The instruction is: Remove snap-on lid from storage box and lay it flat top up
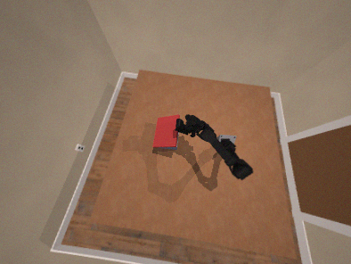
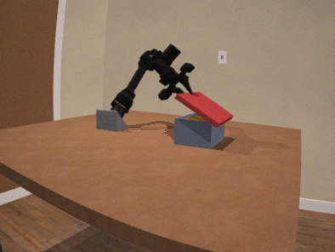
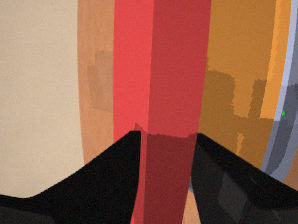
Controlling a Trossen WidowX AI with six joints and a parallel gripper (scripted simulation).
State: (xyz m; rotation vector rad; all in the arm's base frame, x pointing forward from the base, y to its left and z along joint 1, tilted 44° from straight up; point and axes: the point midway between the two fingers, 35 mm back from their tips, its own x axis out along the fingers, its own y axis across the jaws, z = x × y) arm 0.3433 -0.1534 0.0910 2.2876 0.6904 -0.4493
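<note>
Right now my hand is 100 mm short of the red lid, 60 mm above it and 10 mm to the left of it. The rest, counted from my hand: blue-grey storage box (150 mm below, 80 mm ahead, 10 mm to the right).
</note>
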